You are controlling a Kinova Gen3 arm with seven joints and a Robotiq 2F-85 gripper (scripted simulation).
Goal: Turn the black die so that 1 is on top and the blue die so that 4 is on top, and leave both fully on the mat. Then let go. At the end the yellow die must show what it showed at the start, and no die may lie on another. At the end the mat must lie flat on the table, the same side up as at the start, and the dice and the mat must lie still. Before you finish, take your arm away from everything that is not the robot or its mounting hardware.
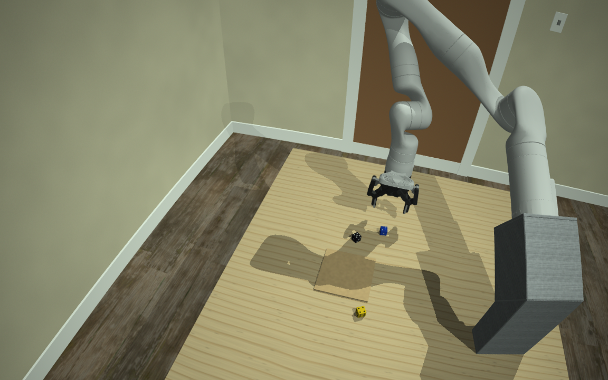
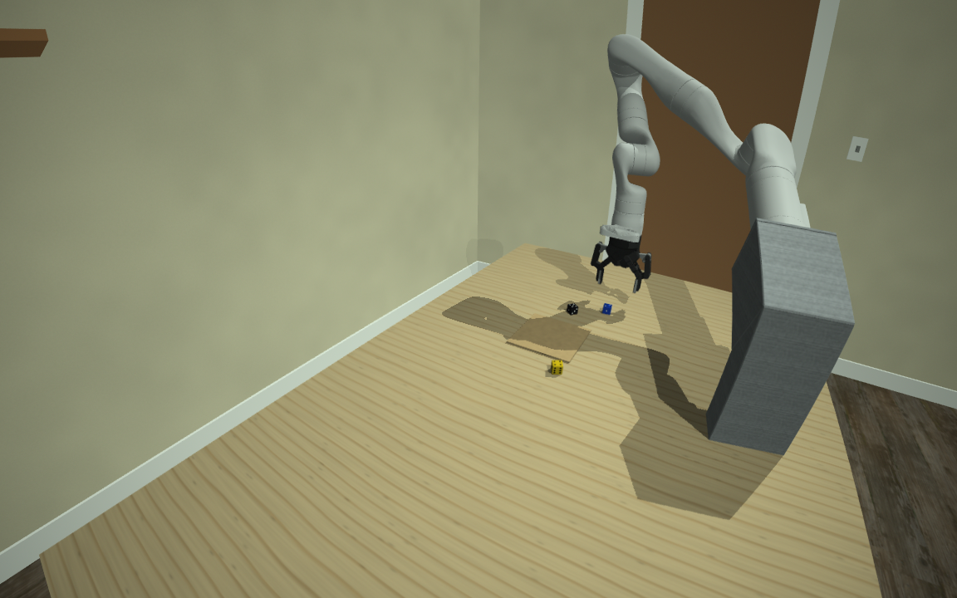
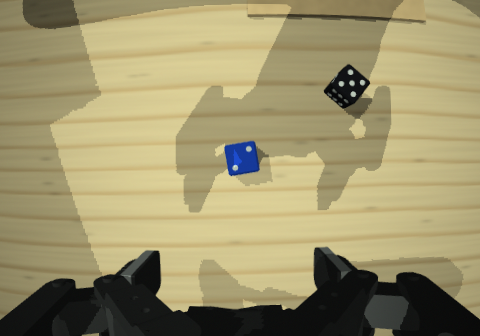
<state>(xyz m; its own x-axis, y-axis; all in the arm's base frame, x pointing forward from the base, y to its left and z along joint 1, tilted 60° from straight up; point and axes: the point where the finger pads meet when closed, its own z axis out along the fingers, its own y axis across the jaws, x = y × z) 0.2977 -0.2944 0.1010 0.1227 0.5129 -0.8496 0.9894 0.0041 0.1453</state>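
The black die lies 100 mm to the left of my hand, 90 mm ahead of it and 40 mm below it. Also, from my hand: yellow die: 340 mm to the left, 60 mm ahead, 40 mm below; then tan mat: 220 mm to the left, 110 mm ahead, 50 mm below; then blue die: 60 mm to the left, 40 mm below, 10 mm ahead.
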